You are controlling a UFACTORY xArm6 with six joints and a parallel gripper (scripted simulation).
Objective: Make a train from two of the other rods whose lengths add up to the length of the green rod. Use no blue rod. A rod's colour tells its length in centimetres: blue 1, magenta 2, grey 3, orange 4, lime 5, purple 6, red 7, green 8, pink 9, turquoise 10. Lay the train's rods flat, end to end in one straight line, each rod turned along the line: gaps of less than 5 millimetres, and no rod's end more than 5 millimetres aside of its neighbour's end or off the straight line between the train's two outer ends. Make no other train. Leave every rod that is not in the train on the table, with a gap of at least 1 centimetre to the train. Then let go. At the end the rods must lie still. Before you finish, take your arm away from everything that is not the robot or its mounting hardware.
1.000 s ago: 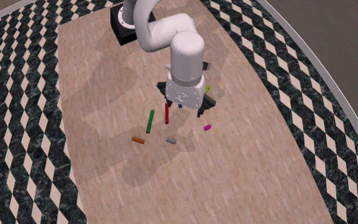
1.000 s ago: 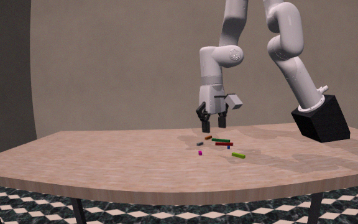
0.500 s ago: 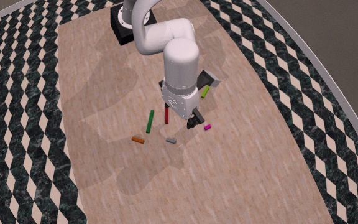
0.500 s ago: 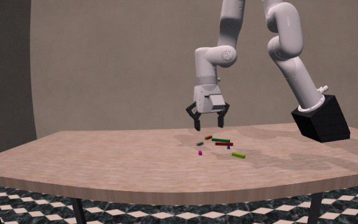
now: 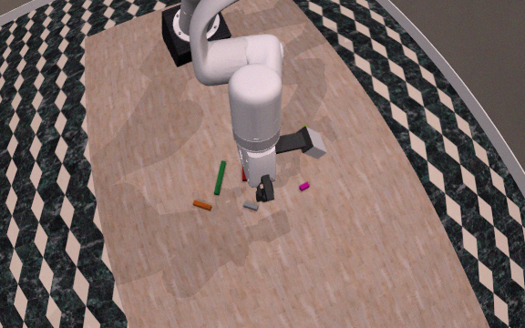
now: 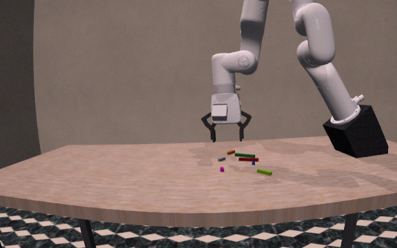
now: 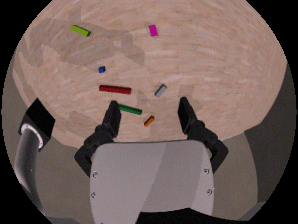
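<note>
Now: hand 2 cm short of the grey rod, 2 cm to the left of it and 8 cm above it. The rest, counted from my hand: small blue rod (9 cm behind, 3 cm to the left, 8 cm below); then green rod (6 cm behind, 7 cm to the right, 8 cm below); then red rod (7 cm behind, 1 cm to the right, 8 cm below).
</note>
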